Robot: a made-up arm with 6 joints.
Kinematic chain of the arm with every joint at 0, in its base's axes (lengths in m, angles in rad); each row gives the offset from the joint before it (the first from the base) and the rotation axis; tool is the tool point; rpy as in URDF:
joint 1: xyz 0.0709 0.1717 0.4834 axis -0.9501 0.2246 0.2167
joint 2: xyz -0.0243 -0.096 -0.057 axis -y
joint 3: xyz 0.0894 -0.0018 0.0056 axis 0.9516 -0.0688 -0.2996
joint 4: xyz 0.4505 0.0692 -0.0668 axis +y
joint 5: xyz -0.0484 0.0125 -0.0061 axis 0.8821 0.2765 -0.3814
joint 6: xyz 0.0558 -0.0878 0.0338 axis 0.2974 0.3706 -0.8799
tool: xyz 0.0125 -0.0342 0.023 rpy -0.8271 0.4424 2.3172
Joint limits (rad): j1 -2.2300..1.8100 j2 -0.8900..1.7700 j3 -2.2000..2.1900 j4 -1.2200..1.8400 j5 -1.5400..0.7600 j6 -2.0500..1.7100
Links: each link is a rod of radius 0.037 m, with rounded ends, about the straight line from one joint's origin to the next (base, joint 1, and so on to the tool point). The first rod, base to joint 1, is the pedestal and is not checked.
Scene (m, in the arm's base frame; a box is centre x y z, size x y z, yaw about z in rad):
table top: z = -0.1
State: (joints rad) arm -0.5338 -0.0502 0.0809 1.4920 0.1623 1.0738
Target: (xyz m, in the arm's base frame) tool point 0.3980 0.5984 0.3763
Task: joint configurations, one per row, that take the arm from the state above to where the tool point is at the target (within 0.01 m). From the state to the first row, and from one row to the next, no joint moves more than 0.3 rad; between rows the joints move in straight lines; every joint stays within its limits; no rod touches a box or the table.
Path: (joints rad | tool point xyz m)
1: -0.2542 0.0839 0.0266 1.4680 0.1135 1.0898 | 0.6059 0.0066 0.4223
2: 0.0255 0.2179 -0.0277 1.4441 0.0647 1.1058 | 0.6128 0.0336 0.5071
3: 0.3051 0.3520 -0.0819 1.4201 0.0158 1.1219 | 0.6151 0.1022 0.5767
4: 0.5848 0.4861 -0.1362 1.3961 -0.0330 1.1379 | 0.6075 0.2030 0.6157
5: 0.8644 0.6201 -0.1905 1.3721 -0.0818 1.1539 | 0.5851 0.3210 0.6144
6: 1.1441 0.7542 -0.2448 1.3482 -0.1306 1.1699 | 0.5437 0.4380 0.5699
7: 1.4237 0.8883 -0.2990 1.3242 -0.1795 1.1859 | 0.4812 0.5356 0.4868
8: 1.7033 1.0223 -0.3533 1.3002 -0.2283 1.2019 | 0.3980 0.5984 0.3763

